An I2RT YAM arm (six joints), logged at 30 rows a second.
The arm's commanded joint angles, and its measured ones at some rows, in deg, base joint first. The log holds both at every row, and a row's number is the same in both.
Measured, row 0:
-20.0 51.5 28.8 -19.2 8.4 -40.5
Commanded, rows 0 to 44:
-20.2 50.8 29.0 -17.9 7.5 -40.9
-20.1 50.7 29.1 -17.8 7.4 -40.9
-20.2 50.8 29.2 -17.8 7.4 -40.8
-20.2 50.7 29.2 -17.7 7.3 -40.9
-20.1 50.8 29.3 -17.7 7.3 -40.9
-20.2 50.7 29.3 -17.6 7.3 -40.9
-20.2 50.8 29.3 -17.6 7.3 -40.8
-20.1 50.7 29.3 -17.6 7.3 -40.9
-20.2 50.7 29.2 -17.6 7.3 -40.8
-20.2 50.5 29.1 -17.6 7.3 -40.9
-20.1 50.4 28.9 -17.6 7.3 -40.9
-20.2 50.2 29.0 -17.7 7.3 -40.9
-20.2 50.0 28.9 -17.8 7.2 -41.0
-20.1 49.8 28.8 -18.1 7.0 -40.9
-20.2 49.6 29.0 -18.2 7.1 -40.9
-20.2 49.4 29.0 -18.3 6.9 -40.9
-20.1 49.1 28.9 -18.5 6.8 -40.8
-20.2 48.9 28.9 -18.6 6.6 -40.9
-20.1 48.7 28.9 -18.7 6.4 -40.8
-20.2 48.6 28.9 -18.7 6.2 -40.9
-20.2 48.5 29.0 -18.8 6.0 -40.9
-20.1 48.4 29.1 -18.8 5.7 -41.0
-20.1 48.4 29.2 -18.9 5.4 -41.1
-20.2 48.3 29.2 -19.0 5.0 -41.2
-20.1 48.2 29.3 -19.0 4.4 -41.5
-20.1 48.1 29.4 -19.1 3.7 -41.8
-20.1 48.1 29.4 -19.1 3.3 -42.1
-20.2 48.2 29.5 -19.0 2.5 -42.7
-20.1 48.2 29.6 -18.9 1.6 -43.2
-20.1 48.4 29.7 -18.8 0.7 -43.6
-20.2 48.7 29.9 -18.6 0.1 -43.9
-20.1 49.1 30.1 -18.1 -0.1 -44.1
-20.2 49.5 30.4 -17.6 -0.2 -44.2
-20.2 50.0 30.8 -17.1 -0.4 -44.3
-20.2 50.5 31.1 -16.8 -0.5 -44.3
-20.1 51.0 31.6 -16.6 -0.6 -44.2
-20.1 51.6 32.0 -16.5 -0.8 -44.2
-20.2 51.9 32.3 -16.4 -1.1 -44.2
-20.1 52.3 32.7 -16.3 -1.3 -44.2
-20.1 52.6 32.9 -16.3 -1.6 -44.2
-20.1 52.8 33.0 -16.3 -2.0 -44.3
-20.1 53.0 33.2 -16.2 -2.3 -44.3
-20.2 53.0 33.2 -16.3 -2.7 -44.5
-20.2 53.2 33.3 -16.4 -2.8 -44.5
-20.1 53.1 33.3 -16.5 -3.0 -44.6
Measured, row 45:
-20.0 53.0 31.5 -17.8 -1.3 -43.9
